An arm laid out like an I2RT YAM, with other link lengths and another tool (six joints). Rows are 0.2 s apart.
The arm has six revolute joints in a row. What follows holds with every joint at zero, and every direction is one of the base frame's. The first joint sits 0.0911 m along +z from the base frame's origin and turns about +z. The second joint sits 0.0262 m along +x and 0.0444 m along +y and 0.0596 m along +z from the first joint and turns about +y. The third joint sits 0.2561 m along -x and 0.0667 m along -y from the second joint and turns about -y. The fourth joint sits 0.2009 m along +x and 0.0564 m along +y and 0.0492 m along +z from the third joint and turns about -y. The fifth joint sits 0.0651 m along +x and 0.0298 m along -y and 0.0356 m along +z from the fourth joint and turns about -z. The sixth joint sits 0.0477 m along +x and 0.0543 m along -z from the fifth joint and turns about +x. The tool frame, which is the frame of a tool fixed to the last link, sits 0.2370 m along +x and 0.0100 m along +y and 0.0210 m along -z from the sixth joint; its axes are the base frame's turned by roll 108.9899, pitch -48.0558 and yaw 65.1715 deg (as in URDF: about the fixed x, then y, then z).
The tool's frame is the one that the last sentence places.
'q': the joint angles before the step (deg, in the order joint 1, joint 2, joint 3, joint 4, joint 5, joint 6). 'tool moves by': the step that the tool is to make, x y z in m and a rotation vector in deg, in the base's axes. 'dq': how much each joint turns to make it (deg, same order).
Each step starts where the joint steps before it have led.
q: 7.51, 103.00, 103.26, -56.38, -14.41, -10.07
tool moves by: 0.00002, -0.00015, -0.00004, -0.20, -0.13, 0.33
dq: 0.00, 0.00, 0.01, 0.00, -0.01, -0.41
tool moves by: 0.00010, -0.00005, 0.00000, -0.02, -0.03, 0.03
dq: -0.01, 0.00, -0.01, 0.03, 0.00, -0.04
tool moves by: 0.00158, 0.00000, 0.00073, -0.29, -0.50, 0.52
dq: 0.01, 0.00, 0.01, 0.29, 0.01, -0.64
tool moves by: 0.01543, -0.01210, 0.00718, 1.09, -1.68, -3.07
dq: -1.86, 0.01, 0.22, 1.96, -0.03, 1.55
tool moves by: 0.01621, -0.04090, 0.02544, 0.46, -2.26, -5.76
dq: -5.25, -0.13, 5.03, -2.73, 0.04, 0.63
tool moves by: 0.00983, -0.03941, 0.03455, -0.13, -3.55, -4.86
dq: -4.84, -0.95, 5.62, -3.02, 0.02, 0.01
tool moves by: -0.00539, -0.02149, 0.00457, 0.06, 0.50, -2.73
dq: -2.74, -0.36, 1.49, -2.35, -0.01, 0.00
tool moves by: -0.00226, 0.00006, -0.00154, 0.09, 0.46, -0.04
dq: -0.05, 0.00, 0.00, -0.46, -0.03, 0.02
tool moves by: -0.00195, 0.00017, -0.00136, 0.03, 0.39, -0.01
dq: 0.01, -0.01, -0.02, -0.38, 0.02, 0.00
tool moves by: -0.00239, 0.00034, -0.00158, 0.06, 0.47, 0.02
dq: 0.00, -0.01, -0.01, -0.47, -0.02, -0.02
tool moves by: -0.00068, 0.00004, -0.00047, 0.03, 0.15, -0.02
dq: -0.01, 0.01, 0.02, -0.16, 0.00, 0.02
